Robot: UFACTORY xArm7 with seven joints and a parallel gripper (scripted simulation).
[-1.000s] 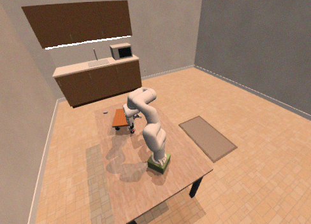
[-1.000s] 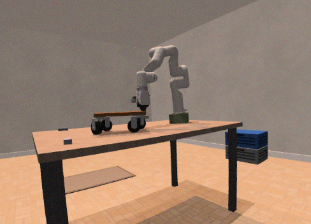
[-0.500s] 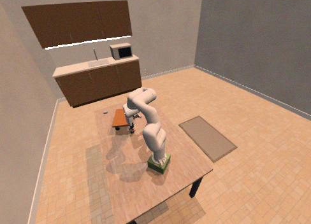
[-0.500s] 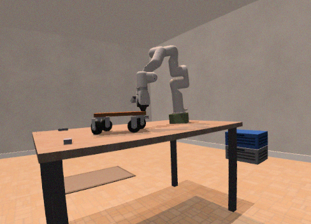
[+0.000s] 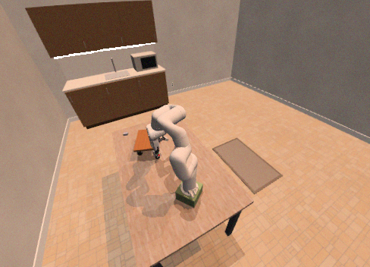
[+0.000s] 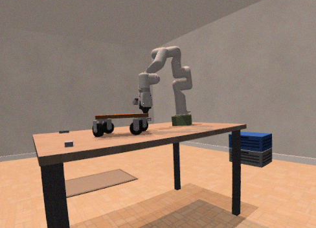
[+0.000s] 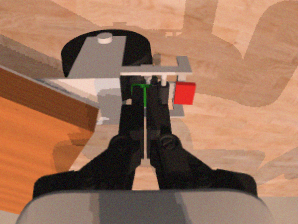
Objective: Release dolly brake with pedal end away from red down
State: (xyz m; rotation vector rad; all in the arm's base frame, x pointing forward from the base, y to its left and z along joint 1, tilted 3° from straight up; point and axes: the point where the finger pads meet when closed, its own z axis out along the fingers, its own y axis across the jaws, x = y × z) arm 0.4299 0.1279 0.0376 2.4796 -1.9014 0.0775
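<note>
The brake pedal is 1 cm behind my hand and 3 cm below it.
</note>
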